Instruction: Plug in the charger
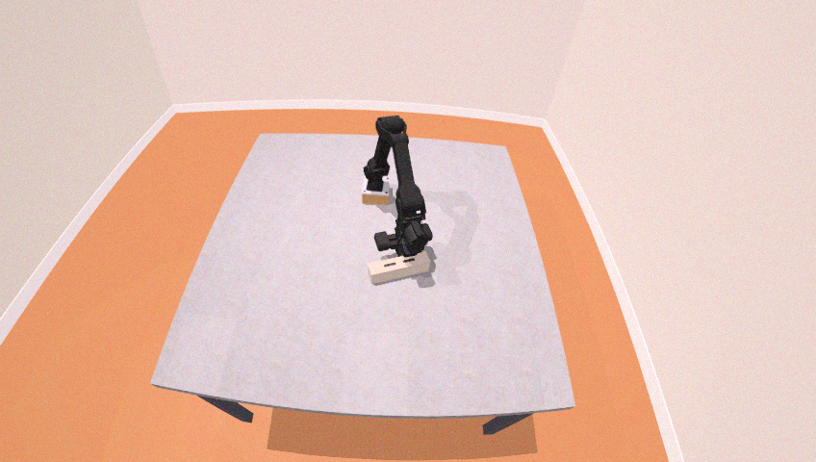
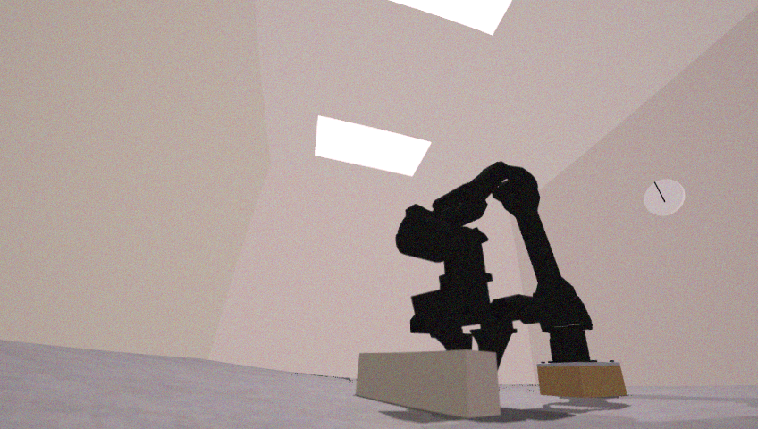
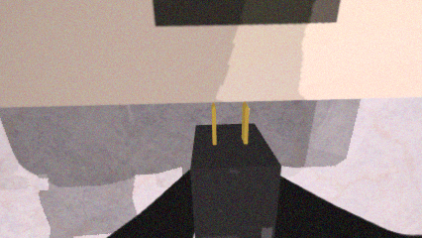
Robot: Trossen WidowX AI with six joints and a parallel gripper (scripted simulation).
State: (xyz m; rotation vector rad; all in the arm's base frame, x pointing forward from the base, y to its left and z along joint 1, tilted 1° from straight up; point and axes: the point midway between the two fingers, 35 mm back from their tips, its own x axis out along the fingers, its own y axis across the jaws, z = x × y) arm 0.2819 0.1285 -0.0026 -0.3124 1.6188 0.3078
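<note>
Now: the black two-prong charger 20 mm ahead of my gripper tip, 10 mm to the left of it and 10 mm above it.
</note>
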